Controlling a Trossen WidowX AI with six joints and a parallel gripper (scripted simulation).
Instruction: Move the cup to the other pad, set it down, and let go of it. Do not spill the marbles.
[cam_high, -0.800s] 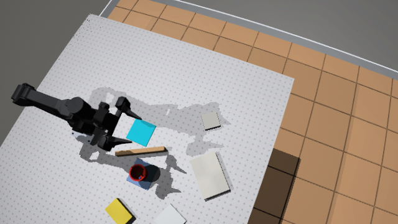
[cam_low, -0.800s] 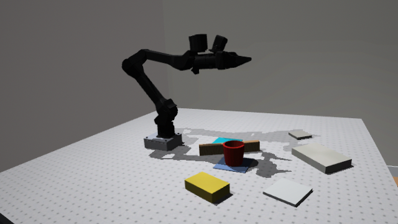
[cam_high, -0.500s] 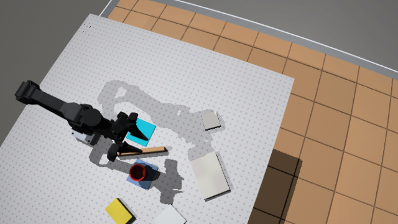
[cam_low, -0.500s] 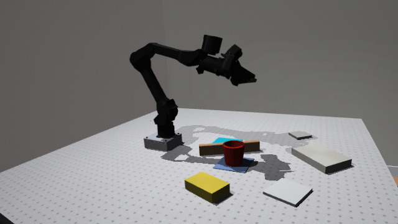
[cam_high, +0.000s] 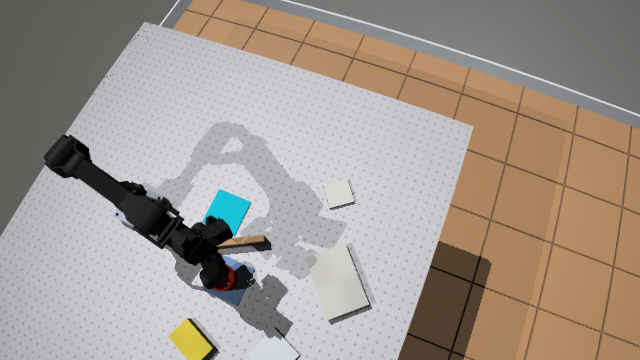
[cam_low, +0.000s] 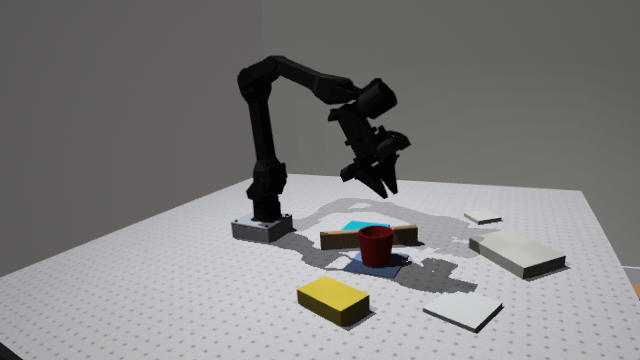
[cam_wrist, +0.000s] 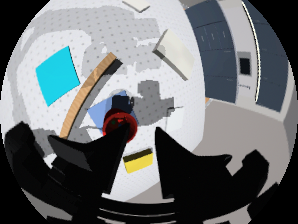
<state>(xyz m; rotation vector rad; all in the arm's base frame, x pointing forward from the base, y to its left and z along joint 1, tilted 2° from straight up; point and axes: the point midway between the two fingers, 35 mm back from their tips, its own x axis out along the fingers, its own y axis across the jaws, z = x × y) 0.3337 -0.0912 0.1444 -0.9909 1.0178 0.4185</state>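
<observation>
My gripper tip is now 11 cm above the dark red cup, 3 cm to the left of it and 3 cm past it. From my gripper tip the other things lie so: yellow block (22 cm to the right, 13 cm below, 6 cm behind); then cyan pad (16 cm to the left, 15 cm below, 11 cm behind); then wooden bar (14 cm below, 7 cm to the left, 7 cm behind).
</observation>
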